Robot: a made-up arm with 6 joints. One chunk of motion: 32 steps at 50 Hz.
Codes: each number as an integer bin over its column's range. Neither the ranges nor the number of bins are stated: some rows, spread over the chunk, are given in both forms.
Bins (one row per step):
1: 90 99 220 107 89 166
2: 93 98 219 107 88 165
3: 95 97 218 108 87 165
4: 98 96 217 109 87 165
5: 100 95 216 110 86 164
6: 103 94 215 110 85 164
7: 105 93 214 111 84 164
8: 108 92 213 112 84 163
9: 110 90 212 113 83 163
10: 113 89 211 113 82 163
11: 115 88 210 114 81 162
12: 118 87 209 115 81 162
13: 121 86 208 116 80 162
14: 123 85 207 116 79 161
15: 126 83 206 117 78 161
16: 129 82 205 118 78 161
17: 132 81 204 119 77 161
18: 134 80 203 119 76 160
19: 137 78 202 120 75 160
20: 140 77 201 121 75 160
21: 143 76 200 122 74 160
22: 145 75 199 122 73 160
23: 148 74 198 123 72 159
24: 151 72 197 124 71 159
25: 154 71 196 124 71 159
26: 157 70 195 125 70 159
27: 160 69 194 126 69 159
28: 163 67 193 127 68 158
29: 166 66 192 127 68 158
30: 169 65 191 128 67 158
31: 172 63 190 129 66 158
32: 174 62 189 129 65 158
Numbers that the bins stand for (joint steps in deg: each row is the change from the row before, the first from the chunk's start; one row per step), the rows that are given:
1: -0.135 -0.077 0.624 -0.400 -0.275 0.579
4: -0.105 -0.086 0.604 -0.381 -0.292 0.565
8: -0.068 -0.099 0.577 -0.353 -0.319 0.538
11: -0.042 -0.111 0.556 -0.335 -0.345 0.524
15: -0.001 -0.126 0.529 -0.307 -0.372 0.511
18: 0.029 -0.135 0.509 -0.289 -0.389 0.497
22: 0.070 -0.151 0.482 -0.261 -0.416 0.497
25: 0.104 -0.163 0.462 -0.242 -0.434 0.484
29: 0.148 -0.178 0.435 -0.215 -0.460 0.470
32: 0.178 -0.190 0.415 -0.196 -0.486 0.470
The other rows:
2: -0.124 -0.080 0.617 -0.400 -0.284 0.565
3: -0.116 -0.083 0.610 -0.390 -0.292 0.565
5: -0.097 -0.089 0.597 -0.372 -0.301 0.552
6: -0.086 -0.092 0.590 -0.372 -0.310 0.552
7: -0.079 -0.096 0.583 -0.363 -0.319 0.552
9: -0.060 -0.105 0.570 -0.344 -0.328 0.538
10: -0.049 -0.108 0.563 -0.344 -0.336 0.538
12: -0.030 -0.114 0.550 -0.326 -0.345 0.524
13: -0.019 -0.117 0.543 -0.316 -0.354 0.524
14: -0.012 -0.120 0.536 -0.316 -0.363 0.511
16: 0.011 -0.129 0.523 -0.298 -0.372 0.511
17: 0.022 -0.132 0.516 -0.289 -0.381 0.511
19: 0.040 -0.141 0.503 -0.279 -0.398 0.497
20: 0.052 -0.144 0.496 -0.270 -0.398 0.497
21: 0.063 -0.148 0.489 -0.261 -0.407 0.497
23: 0.081 -0.154 0.476 -0.252 -0.425 0.484
24: 0.093 -0.160 0.469 -0.242 -0.434 0.484
26: 0.115 -0.166 0.455 -0.233 -0.442 0.484
27: 0.126 -0.169 0.449 -0.224 -0.451 0.484
28: 0.137 -0.175 0.442 -0.215 -0.460 0.470
30: 0.160 -0.181 0.428 -0.205 -0.469 0.470
31: 0.171 -0.187 0.422 -0.196 -0.478 0.470

